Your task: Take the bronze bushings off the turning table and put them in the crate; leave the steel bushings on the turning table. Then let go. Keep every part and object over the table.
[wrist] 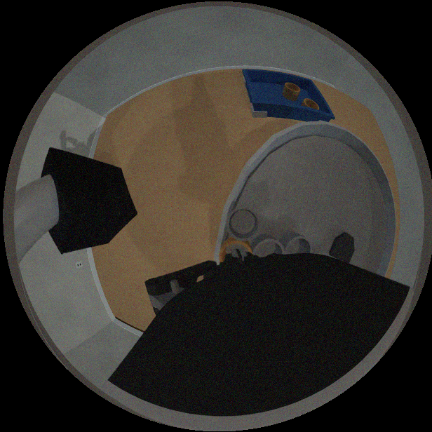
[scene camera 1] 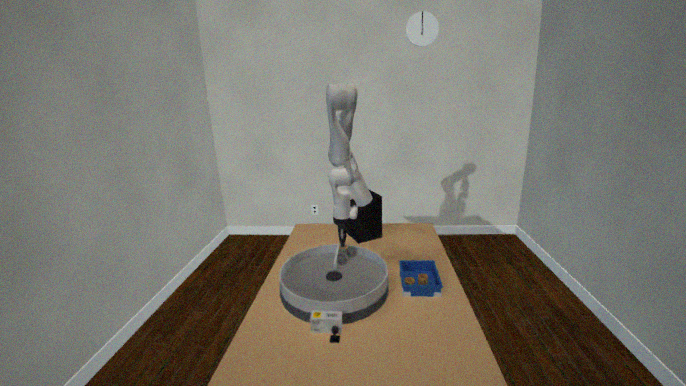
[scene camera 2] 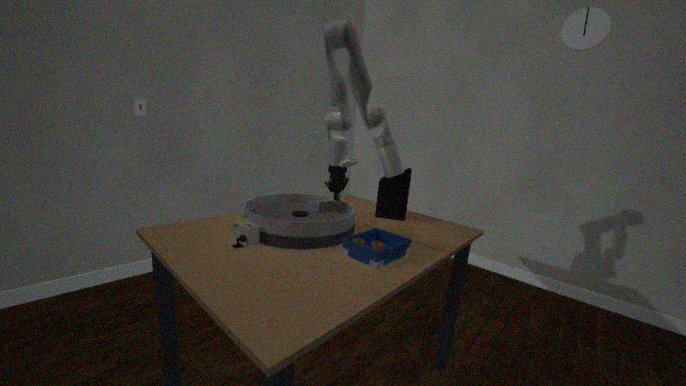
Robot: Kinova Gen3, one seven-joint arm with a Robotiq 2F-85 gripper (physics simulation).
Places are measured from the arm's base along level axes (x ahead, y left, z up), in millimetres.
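Pixels of known places: gripper, fingertip midpoint: [scene camera 1: 342, 246] [scene camera 2: 336, 201]; arm's base at its link origin: [scene camera 1: 364, 201] [scene camera 2: 395, 175].
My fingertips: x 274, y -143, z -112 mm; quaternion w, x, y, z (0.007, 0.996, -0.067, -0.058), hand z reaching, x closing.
Observation:
For each thing: its top centre in the pictures, then the offset to it from my fingertips. "pt": a spot on its surface instead. Level surfaces: height alone.
- blue crate at its top centre: [scene camera 2: 377, 239] [scene camera 1: 419, 272] dz -41, dx +196, dy +287 mm
- dark hub at its top centre: [scene camera 2: 300, 212] [scene camera 1: 333, 275] dz -30, dx +176, dy -55 mm
- small control box at a spot on its surface: [scene camera 2: 244, 231] [scene camera 1: 333, 323] pt dz -47, dx +430, dy -73 mm
- wooden table at its surface level: dz -91 mm
The grey turning table [scene camera 1: 307, 297] [scene camera 2: 287, 225] [wrist: 306, 127] stands mid-table. My gripper [scene camera 1: 341, 245] [scene camera 2: 337, 194] [wrist: 238, 254] is shut and empty, low over the table's far edge. In the wrist view its fingertips are at a bronze bushing [wrist: 230, 243], an orange ring half hidden behind them; I cannot tell whether they touch. Three steel bushings [wrist: 242, 222] [wrist: 268, 246] [wrist: 298, 244] sit close beside it, seen as grey shapes [scene camera 1: 351, 250] from the front. The blue crate [scene camera 1: 422, 289] [scene camera 2: 359, 253] [wrist: 289, 113] holds two bronze bushings [scene camera 1: 409, 280] [scene camera 1: 423, 278] [scene camera 2: 358, 240] [scene camera 2: 377, 245] [wrist: 290, 90] [wrist: 311, 104].
A dark hub [scene camera 1: 333, 276] [scene camera 2: 300, 213] [wrist: 342, 246] marks the turning table's middle. A small control box [scene camera 1: 326, 320] [scene camera 2: 244, 231] stands at its front. The arm's black base [scene camera 1: 367, 218] [scene camera 2: 393, 194] [wrist: 86, 201] stands behind. The wooden table [scene camera 1: 383, 345] [scene camera 2: 287, 297] carries everything.

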